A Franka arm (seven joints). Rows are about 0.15 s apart.
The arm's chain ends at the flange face. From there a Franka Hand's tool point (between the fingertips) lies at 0.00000 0.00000 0.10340 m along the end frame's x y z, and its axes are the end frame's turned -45 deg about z.
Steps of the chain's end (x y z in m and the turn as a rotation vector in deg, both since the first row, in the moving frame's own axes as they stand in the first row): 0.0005 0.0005 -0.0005 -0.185 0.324 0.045; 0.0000 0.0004 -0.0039 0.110 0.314 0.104; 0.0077 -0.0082 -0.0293 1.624 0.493 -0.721; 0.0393 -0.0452 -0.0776 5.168 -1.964 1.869; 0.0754 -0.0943 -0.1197 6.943 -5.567 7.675; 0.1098 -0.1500 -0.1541 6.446 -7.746 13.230; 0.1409 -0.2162 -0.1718 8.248 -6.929 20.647; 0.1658 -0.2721 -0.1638 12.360 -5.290 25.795
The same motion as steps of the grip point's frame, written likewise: 0.0002 0.0014 -0.0005 -0.360 0.098 0.045; 0.0003 0.0005 -0.0039 -0.144 0.300 0.104; 0.0139 -0.0018 -0.0293 0.800 1.497 -0.721; 0.0640 -0.0132 -0.0781 5.043 2.266 1.869; 0.1228 -0.0291 -0.1209 8.846 0.973 7.675; 0.1841 -0.0465 -0.1557 10.035 -0.919 13.230; 0.2576 -0.0718 -0.1736 10.732 0.933 20.647; 0.3232 -0.0947 -0.1666 12.480 4.999 25.795
